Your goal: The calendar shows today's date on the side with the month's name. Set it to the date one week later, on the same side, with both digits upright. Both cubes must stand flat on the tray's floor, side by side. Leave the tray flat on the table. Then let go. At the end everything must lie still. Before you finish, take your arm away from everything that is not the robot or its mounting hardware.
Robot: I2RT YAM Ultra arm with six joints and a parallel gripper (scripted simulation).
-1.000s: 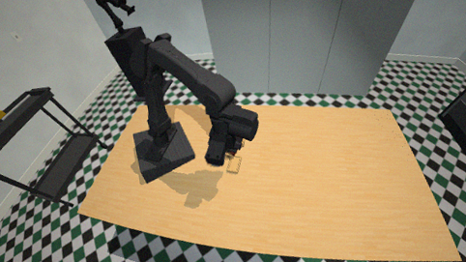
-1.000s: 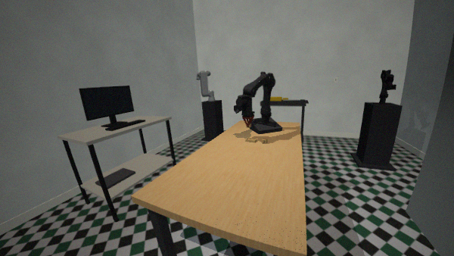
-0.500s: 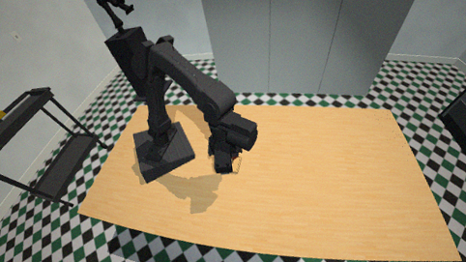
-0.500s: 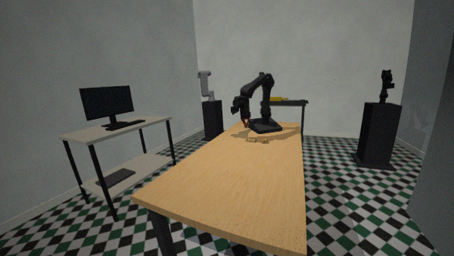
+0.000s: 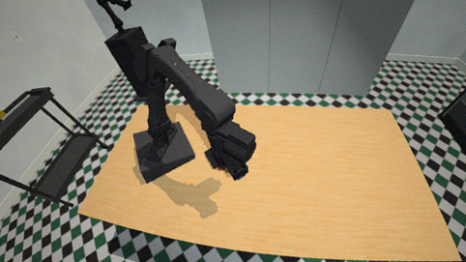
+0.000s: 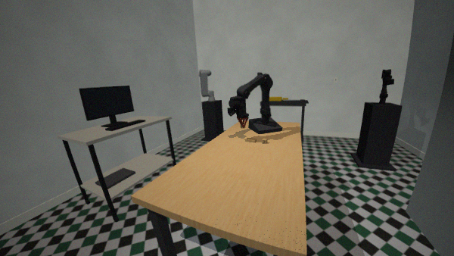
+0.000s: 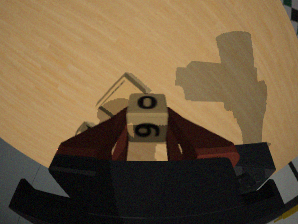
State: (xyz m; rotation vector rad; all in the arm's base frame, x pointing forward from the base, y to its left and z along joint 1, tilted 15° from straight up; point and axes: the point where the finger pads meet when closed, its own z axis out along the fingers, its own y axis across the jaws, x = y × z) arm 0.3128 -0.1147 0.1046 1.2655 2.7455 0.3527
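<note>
The wooden tray lies 6 cm to the left of my hand and 11 cm below it. The rest, counted from my hand: wooden cube: right at my hand.
</note>
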